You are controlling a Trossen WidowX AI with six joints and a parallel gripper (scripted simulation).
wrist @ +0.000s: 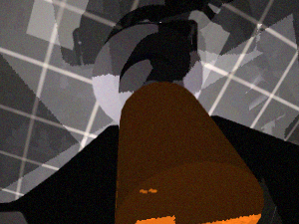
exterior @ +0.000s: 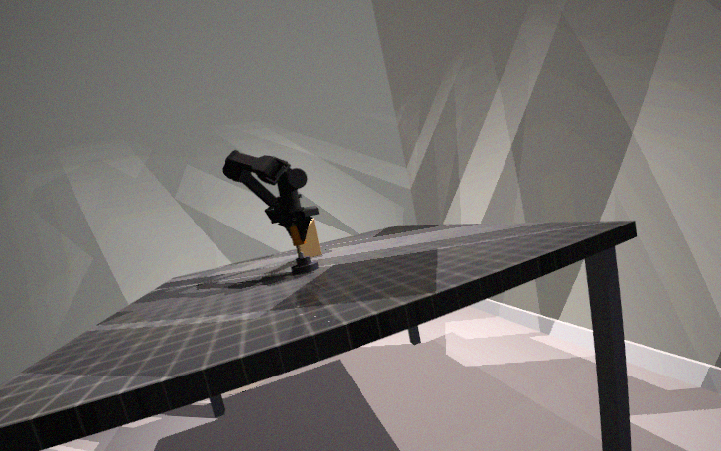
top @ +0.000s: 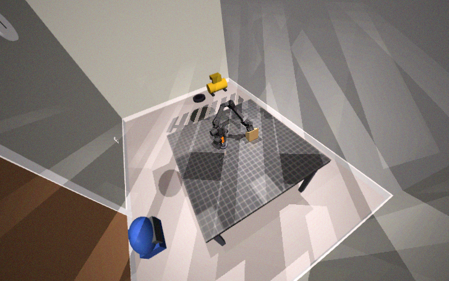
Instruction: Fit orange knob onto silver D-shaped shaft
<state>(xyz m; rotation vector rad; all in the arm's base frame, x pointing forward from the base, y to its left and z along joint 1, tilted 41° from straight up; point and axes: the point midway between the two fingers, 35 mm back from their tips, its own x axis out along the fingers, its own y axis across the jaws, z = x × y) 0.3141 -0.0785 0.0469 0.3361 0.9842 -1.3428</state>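
My gripper tip is now 3 cm below the orange knob. Also, from my gripper tip: round pedestal: 6 cm below.
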